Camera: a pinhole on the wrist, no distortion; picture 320 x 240 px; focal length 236.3 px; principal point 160.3 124.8 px. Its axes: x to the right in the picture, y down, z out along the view. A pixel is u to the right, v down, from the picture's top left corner.
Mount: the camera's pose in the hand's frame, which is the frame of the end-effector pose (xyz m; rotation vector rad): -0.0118 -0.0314 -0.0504 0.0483 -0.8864 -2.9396
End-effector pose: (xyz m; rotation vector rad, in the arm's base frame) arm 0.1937 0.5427 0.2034 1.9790 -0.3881 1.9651
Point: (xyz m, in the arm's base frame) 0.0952 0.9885 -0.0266
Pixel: behind the camera
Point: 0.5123 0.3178 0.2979
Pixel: 94.8 213.3
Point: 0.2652 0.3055 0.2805
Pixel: 79.9 76.3
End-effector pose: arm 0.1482 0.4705 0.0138 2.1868 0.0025 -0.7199
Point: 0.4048 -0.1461 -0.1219
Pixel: outside the picture
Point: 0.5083 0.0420 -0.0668
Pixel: outside the picture
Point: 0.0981 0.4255 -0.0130
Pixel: 166.1 206.5
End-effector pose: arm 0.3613 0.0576 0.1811 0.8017 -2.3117 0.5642
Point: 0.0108 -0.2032 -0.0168
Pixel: 49.1 221.7
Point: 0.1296 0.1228 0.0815
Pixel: 90.7 38.1
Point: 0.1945 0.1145 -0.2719
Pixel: 248.2 121.5
